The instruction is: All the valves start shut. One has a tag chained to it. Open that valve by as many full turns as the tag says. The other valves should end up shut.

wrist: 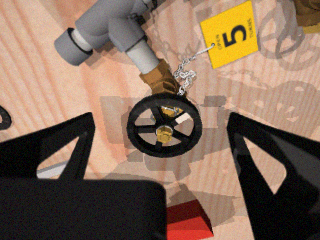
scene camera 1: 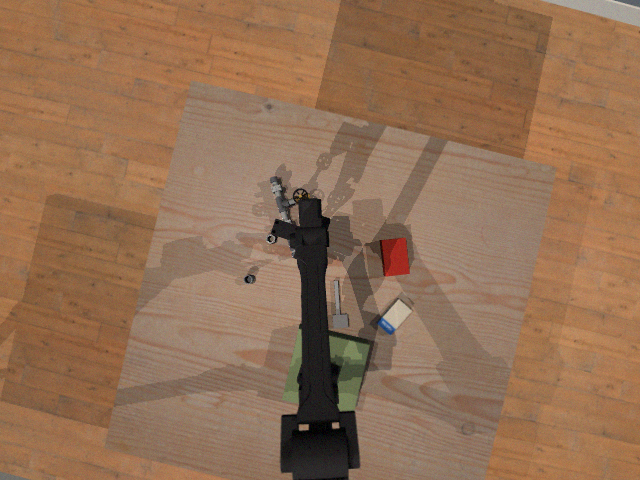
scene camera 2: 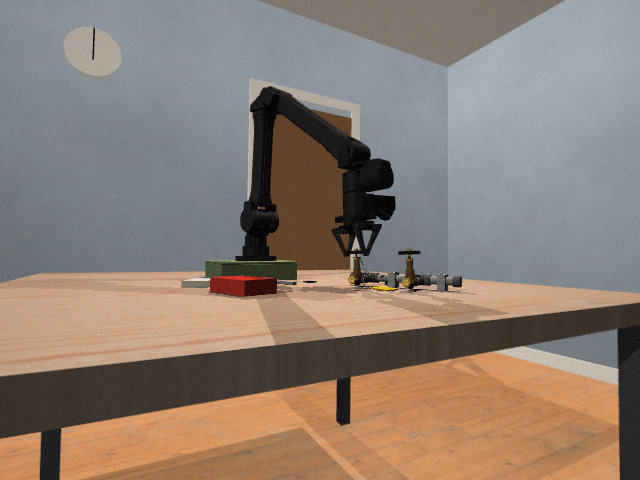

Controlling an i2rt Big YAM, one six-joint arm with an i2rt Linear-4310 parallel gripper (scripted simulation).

Labels:
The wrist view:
my gripper: 161, 119
black handwheel: 152, 102
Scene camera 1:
red block: 394, 255
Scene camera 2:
my gripper: 355, 256
red block: 244, 286

